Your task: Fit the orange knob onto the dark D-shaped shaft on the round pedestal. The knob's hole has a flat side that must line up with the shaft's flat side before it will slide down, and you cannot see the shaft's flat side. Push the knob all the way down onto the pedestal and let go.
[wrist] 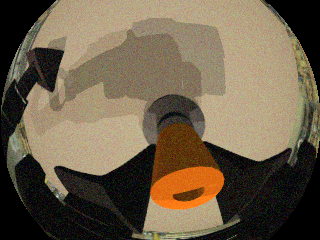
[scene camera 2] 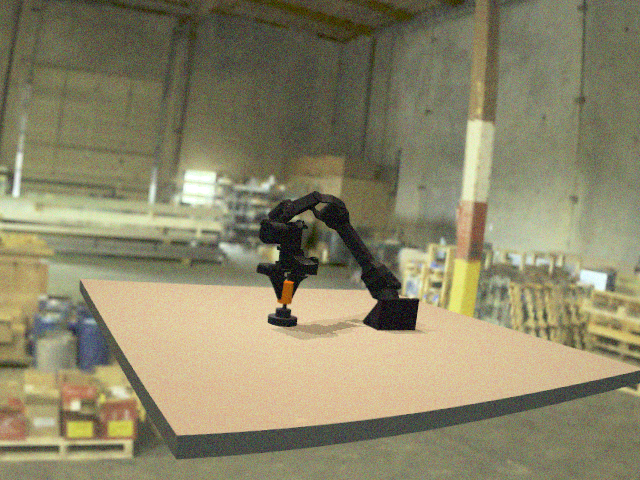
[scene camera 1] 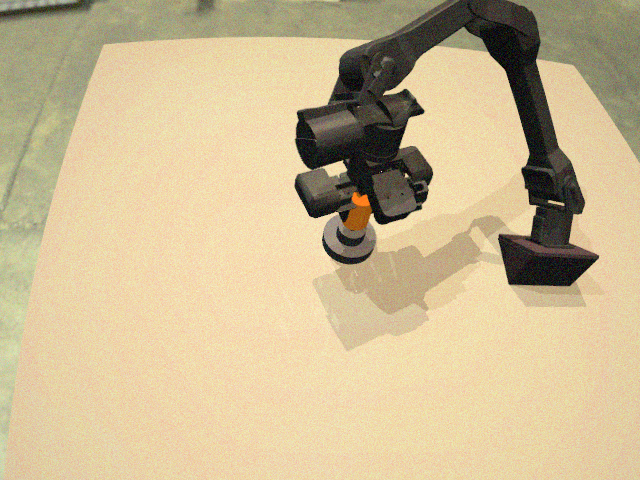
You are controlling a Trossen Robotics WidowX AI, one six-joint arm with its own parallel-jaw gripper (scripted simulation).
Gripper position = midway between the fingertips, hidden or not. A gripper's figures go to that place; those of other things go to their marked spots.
Labels:
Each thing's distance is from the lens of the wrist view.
my gripper (wrist: 179,147): 10 cm
orange knob (wrist: 185,175): 5 cm
pedestal (wrist: 170,109): 14 cm
The marked spots on the pedestal and the orange knob are 10 cm apart.

